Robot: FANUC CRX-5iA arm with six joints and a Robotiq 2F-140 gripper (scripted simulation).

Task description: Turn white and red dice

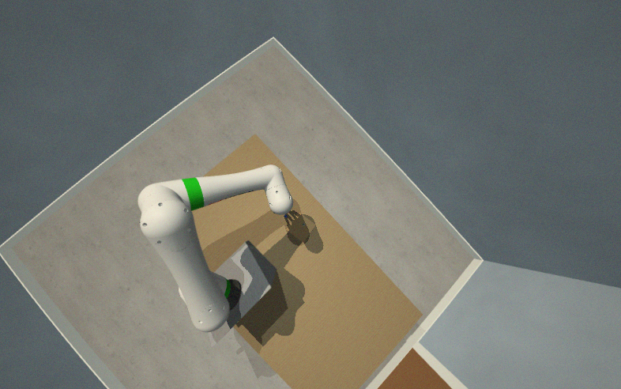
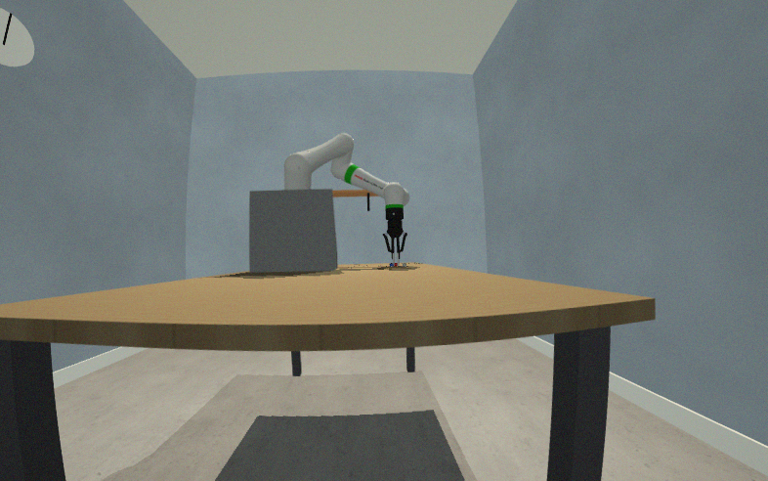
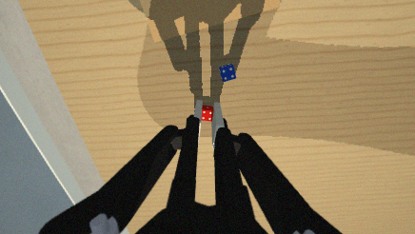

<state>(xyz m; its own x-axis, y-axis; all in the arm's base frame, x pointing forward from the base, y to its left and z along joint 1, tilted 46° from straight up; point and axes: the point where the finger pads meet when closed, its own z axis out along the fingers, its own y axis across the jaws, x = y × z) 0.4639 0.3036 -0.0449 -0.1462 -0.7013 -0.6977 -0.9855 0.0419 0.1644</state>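
Now: the tan mat 17 cm to the right of my hand, 3 cm below it and 1 cm ahead of it. From my hand the other things lie so: blue die: 5 cm to the right, 3 cm below, 3 cm behind; white die: 17 cm to the right, 3 cm ahead, 2 cm below; red die: 3 cm below.
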